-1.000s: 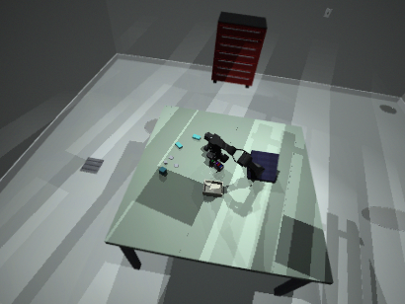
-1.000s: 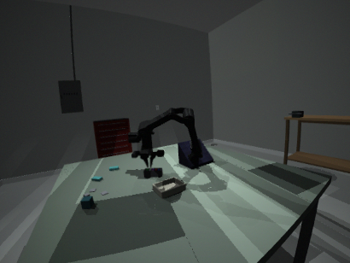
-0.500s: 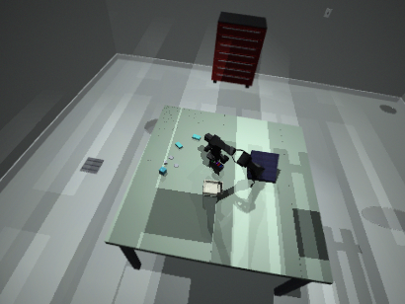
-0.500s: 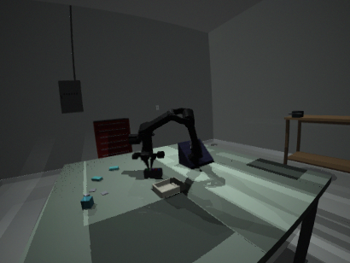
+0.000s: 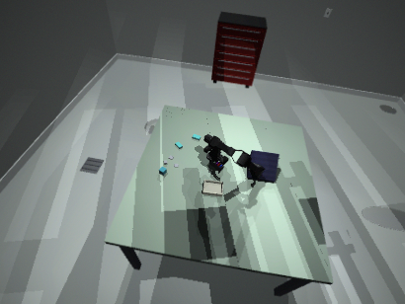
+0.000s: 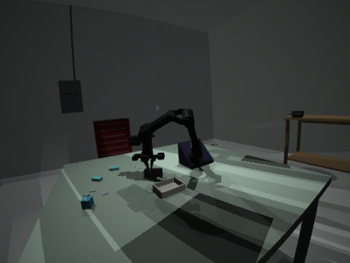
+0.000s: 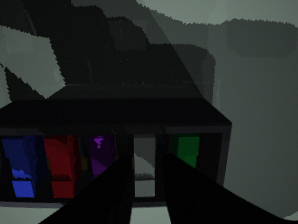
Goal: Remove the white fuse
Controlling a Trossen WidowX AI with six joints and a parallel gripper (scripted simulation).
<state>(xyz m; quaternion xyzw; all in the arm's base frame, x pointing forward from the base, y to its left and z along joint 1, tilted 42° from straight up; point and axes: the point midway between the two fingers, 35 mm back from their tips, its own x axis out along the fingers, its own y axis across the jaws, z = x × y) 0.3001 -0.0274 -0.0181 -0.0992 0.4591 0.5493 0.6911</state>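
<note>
Right now my gripper tip is 210 mm to the right of the tray, 30 mm above it and 20 mm past it.
</note>
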